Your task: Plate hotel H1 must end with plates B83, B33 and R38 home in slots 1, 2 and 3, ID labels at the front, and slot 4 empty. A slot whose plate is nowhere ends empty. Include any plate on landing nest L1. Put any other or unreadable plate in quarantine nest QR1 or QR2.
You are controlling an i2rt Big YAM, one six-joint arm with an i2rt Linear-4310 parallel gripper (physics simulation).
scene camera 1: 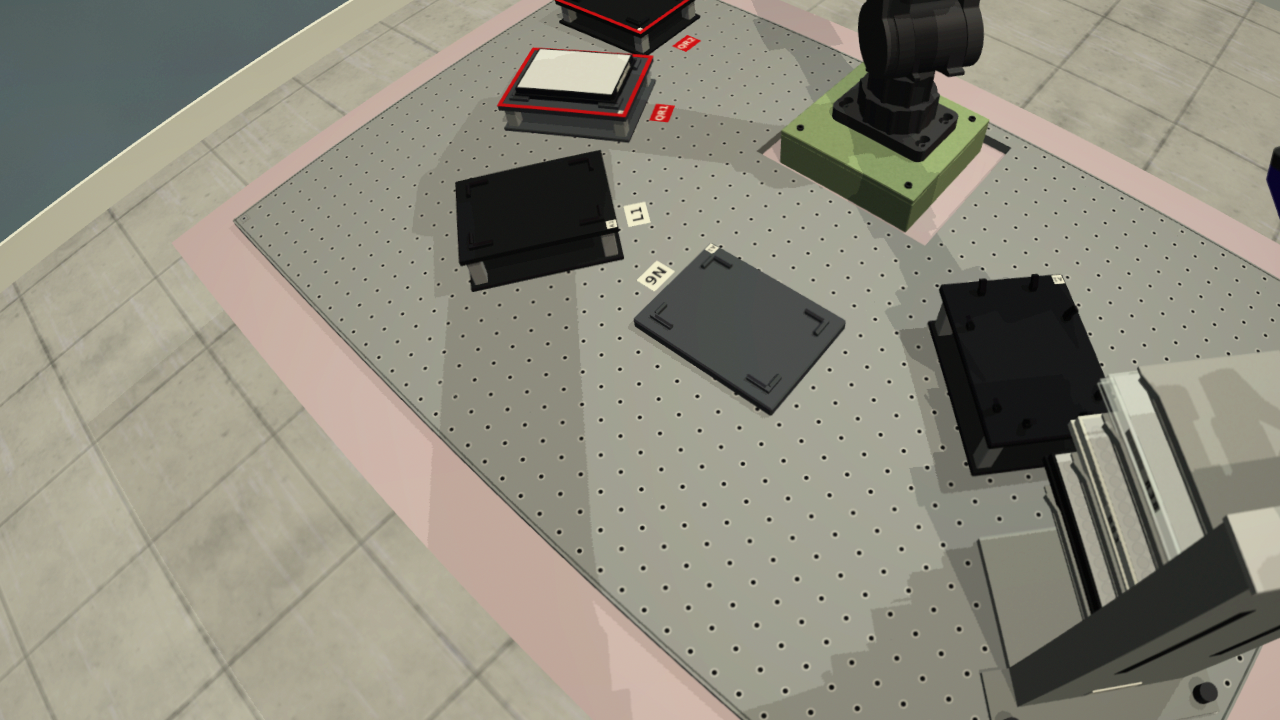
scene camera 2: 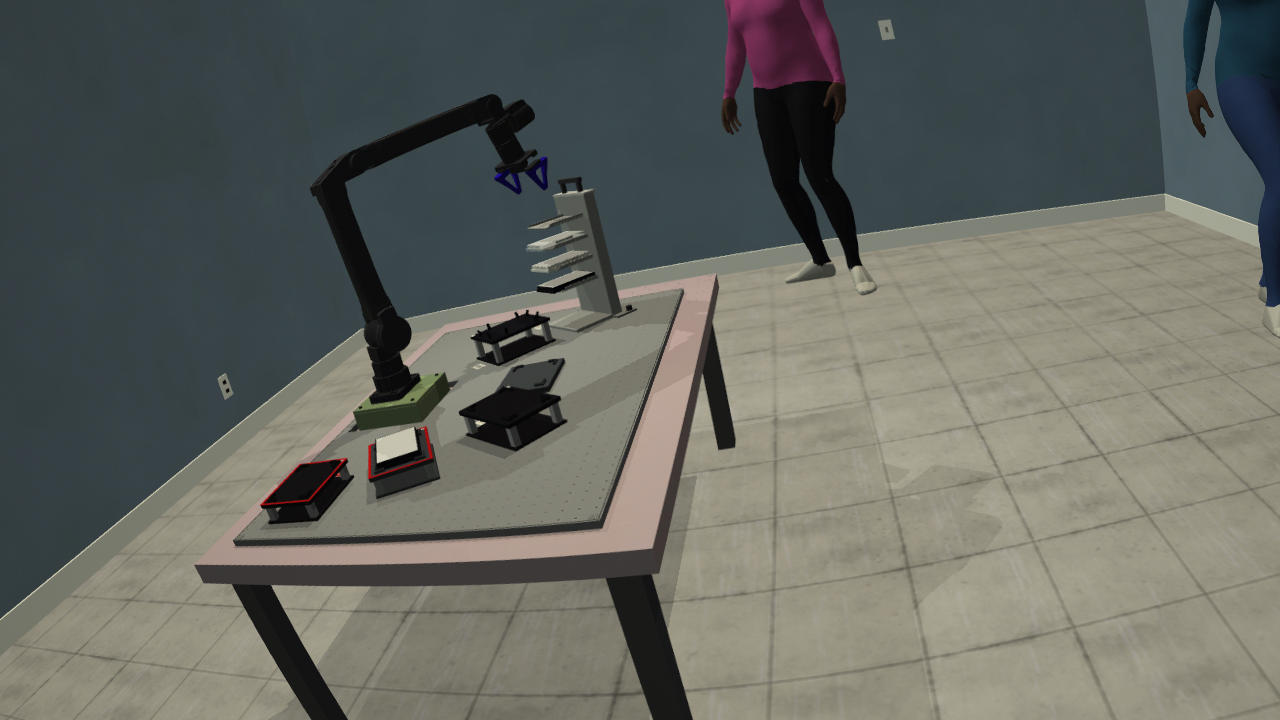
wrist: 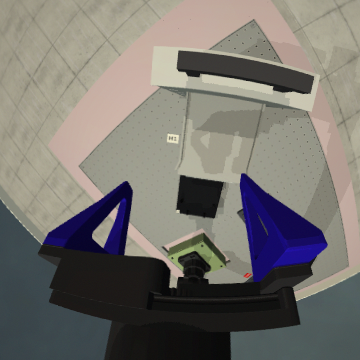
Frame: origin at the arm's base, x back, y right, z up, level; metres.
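Seen in the pictures: gripper, between the fingertips: (scene camera 2: 532, 191) (wrist: 182, 182); arm's base, origin of its link: (scene camera 1: 893, 120) (scene camera 2: 396, 391) (wrist: 194, 262).
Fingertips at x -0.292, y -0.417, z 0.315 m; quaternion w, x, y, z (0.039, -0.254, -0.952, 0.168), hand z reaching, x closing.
Offsets run from my fingertips to a thing's middle. "spot": to the spot under its first point.
Plate hotel H1 {dx -0.059, dy -0.015, dz -0.173 m} (scene camera 1: 1136, 617) (scene camera 2: 597, 250) (wrist: 165, 65) stands at the far end of the board. In the second scene view, its lowest level holds a black-edged plate {dx -0.032, dy +0.015, dz -0.241 m} (scene camera 2: 565, 282); the two levels above hold a pale plate {dx -0.032, dy +0.015, dz -0.187 m} (scene camera 2: 560, 260) and another pale plate {dx -0.032, dy +0.015, dz -0.134 m} (scene camera 2: 554, 240). Its top shelf {dx -0.039, dy +0.007, dz -0.090 m} (wrist: 220, 145) looks bare. Their ID labels cannot be read. My gripper (scene camera 2: 528, 188) (wrist: 182, 182) is open and empty, high beside the hotel's top. Landing nest L1 {dx -0.061, dy +0.626, dz -0.324 m} (scene camera 1: 537, 210) (scene camera 2: 510, 405) bears no plate. A white-topped plate {dx +0.117, dy +0.754, dz -0.305 m} (scene camera 1: 572, 71) (scene camera 2: 396, 445) sits on QR1 {spot: dx +0.080, dy +0.729, dz -0.347 m} (scene camera 1: 572, 125). QR2 {dx +0.291, dy +0.843, dz -0.329 m} (scene camera 2: 306, 483) is empty.
A raised black nest with pegs {dx +0.092, dy +0.148, dz -0.314 m} (scene camera 1: 1020, 358) (scene camera 2: 510, 331) (wrist: 200, 196) stands between the hotel and the green arm base (scene camera 1: 859, 183) (scene camera 2: 402, 410) (wrist: 202, 246). A low grey nest {dx -0.019, dy +0.384, dz -0.343 m} (scene camera 1: 738, 326) (scene camera 2: 535, 374) lies mid-board, without a plate. A black handle {spot: dx -0.083, dy -0.043, dz +0.006 m} (wrist: 245, 70) tops the hotel.
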